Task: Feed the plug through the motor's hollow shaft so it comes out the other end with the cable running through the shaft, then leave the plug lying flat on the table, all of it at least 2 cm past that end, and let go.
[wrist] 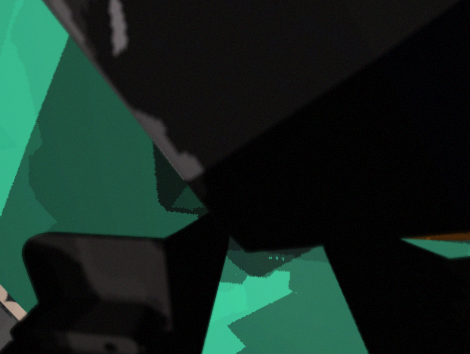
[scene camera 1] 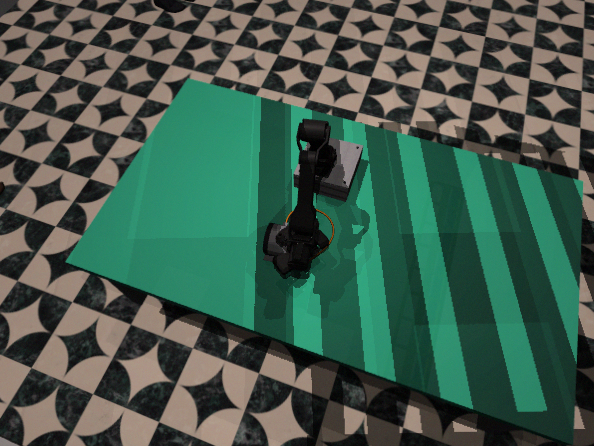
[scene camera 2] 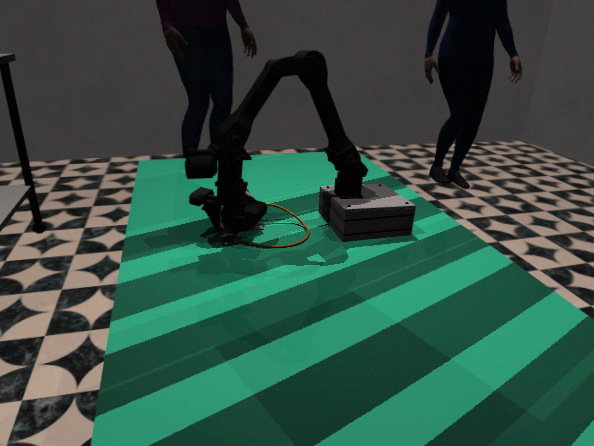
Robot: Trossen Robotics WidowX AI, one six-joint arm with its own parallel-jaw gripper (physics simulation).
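Pixels of known places: gripper, fingertip midpoint: (scene camera 2: 226,233); arm's base, link origin: (scene camera 1: 322,168) (scene camera 2: 348,194).
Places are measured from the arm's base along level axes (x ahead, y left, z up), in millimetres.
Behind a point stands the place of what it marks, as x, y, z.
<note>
The dark, boxy motor (scene camera 2: 252,210) (wrist: 233,88) sits on the green table (scene camera 1: 185,199) {256, -432, -85} (scene camera 2: 295,354) {255, 502, -85}, left of the arm's base. In the wrist view it fills the upper frame, close above my fingers. My gripper (scene camera 2: 226,230) {337, 49, -70} (wrist: 274,213) {337, 49, -70} is open and low over the table, right against the motor. The orange cable (scene camera 1: 331,226) {162, 102, -79} (scene camera 2: 297,226) {129, 2, -73} loops on the table from the motor toward the gripper. The plug is hidden in every view. In scene camera 1 the arm covers the motor.
The arm's grey base block (scene camera 1: 350,164) {-53, 86, 3} (scene camera 2: 379,214) {-50, 107, -15} stands right of the cable loop. Two people (scene camera 2: 202,66) (scene camera 2: 465,88) stand on the checkered floor behind the table.
</note>
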